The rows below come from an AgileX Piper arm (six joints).
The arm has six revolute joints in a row. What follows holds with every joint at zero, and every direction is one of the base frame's. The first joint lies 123 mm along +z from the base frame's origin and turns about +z. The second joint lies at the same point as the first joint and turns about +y. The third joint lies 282.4 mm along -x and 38.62 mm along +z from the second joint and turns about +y. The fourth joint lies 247.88 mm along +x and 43.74 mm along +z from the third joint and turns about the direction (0.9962, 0, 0.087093). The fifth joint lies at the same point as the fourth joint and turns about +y. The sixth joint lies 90.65 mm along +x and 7.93 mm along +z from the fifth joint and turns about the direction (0.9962, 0, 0.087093). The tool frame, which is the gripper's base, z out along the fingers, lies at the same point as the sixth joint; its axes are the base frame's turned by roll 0, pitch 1.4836 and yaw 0 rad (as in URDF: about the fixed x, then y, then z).
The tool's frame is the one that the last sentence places.
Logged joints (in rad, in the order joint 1, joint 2, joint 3, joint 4, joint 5, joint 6), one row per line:
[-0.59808 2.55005 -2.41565 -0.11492 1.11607 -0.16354]
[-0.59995 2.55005 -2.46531 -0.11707 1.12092 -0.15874]
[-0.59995 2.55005 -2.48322 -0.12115 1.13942 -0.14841]
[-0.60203 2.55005 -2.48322 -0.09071 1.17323 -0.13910]
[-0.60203 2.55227 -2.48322 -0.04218 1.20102 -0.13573]
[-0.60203 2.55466 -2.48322 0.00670 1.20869 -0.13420]
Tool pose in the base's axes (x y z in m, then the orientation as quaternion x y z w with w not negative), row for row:
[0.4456 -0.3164 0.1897 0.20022 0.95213 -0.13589 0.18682]
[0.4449 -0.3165 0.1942 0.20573 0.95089 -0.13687 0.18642]
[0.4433 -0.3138 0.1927 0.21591 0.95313 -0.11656 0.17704]
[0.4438 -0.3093 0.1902 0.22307 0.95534 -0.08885 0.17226]
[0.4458 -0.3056 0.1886 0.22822 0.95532 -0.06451 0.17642]
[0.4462 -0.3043 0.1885 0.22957 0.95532 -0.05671 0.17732]
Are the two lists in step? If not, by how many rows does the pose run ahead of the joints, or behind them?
The pose runs 1 row ahead of the joints: the pose in row i belongs to the joints in row i + 1.
